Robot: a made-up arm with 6 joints. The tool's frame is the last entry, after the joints. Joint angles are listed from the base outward. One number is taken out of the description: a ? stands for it. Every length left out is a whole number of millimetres.
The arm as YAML. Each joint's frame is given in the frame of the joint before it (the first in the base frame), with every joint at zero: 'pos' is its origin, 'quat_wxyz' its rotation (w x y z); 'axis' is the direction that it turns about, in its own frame. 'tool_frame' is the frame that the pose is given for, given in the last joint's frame.
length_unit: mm
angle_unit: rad
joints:
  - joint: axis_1
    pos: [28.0, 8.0, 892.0]
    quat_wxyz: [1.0, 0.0, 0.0, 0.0]
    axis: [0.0, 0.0, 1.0]
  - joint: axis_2
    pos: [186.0, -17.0, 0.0]
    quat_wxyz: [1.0, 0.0, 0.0, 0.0]
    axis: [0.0, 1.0, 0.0]
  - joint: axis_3
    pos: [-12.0, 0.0, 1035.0]
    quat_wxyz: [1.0, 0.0, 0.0, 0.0]
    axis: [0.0, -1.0, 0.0]
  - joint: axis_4
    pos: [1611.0, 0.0, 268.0]
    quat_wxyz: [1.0, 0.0, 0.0, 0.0]
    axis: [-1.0, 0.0, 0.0]
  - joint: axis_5
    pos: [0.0, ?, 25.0]
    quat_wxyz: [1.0, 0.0, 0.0, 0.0]
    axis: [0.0, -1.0, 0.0]
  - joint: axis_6
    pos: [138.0, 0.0, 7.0]
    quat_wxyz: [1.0, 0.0, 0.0, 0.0]
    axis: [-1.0, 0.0, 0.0]
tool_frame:
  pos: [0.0, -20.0, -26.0]
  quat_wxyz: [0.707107, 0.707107, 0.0, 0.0]
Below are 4 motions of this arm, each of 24 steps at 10 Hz.
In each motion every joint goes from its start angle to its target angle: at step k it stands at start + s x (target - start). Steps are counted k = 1, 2, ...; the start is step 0. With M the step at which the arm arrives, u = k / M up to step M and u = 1 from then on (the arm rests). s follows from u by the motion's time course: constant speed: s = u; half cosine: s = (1 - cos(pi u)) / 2; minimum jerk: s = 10 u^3 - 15 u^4 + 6 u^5.
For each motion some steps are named. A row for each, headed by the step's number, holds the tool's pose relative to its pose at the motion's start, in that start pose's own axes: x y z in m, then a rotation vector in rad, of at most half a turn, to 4 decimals.
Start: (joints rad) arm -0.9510 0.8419 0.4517 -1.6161 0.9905 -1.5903
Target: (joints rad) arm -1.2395 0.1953 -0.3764 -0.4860 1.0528 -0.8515
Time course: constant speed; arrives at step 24
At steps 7, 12, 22, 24:
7: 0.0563 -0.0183 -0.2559 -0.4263 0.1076 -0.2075
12: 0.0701 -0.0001 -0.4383 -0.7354 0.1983 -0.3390
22: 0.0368 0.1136 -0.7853 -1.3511 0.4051 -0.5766
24: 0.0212 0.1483 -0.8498 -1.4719 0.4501 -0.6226

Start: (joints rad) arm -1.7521 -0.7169 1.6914 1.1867 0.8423 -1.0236
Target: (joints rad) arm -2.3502 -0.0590 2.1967 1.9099 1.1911 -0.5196
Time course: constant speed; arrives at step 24
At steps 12, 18, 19, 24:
12: 0.0562 -0.4493 -0.5983 -0.4891 0.6211 -0.1864
18: -0.0442 -0.6533 -0.8566 -0.7071 0.9644 -0.2251
19: -0.0681 -0.6849 -0.8950 -0.7410 1.0236 -0.2282
24: -0.2135 -0.8300 -1.0632 -0.8973 1.3268 -0.2300

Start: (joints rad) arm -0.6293 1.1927 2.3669 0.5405 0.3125 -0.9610
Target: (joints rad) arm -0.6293 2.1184 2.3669 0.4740 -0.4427 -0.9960
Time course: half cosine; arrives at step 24
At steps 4, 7, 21, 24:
4: -0.0726 -0.1341 0.0547 0.0156 -0.0685 -0.0833
7: -0.2382 -0.3805 0.1496 0.0413 -0.2000 -0.2442
21: -1.7596 -1.3459 0.3756 0.0669 -0.9757 -1.2219
24: -1.8494 -1.3651 0.3702 0.0618 -1.0134 -1.2712

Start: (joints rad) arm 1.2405 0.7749 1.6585 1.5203 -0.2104 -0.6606
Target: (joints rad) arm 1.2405 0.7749 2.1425 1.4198 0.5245 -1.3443
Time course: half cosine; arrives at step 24
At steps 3, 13, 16, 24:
3: -0.0044 0.0227 0.0217 0.0334 0.0045 0.0334
13: -0.1339 0.3238 0.3222 0.4355 0.1480 0.4964
16: -0.2096 0.4196 0.4243 0.5438 0.2352 0.6536
24: -0.3358 0.5366 0.5564 0.6566 0.3839 0.8549

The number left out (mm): 22.0
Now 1 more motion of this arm.
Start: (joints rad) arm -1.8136 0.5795 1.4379 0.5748 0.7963 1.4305
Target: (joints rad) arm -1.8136 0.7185 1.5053 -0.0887 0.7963 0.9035
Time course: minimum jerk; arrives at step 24
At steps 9, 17, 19, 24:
9: -0.0377 0.0045 -0.0598 0.2791 -0.0092 -0.1253
17: -0.1316 0.0240 -0.1919 0.8468 -0.0855 -0.3941
19: -0.1476 0.0286 -0.2127 0.9315 -0.1047 -0.4363
24: -0.1597 0.0322 -0.2280 0.9934 -0.1202 -0.4675

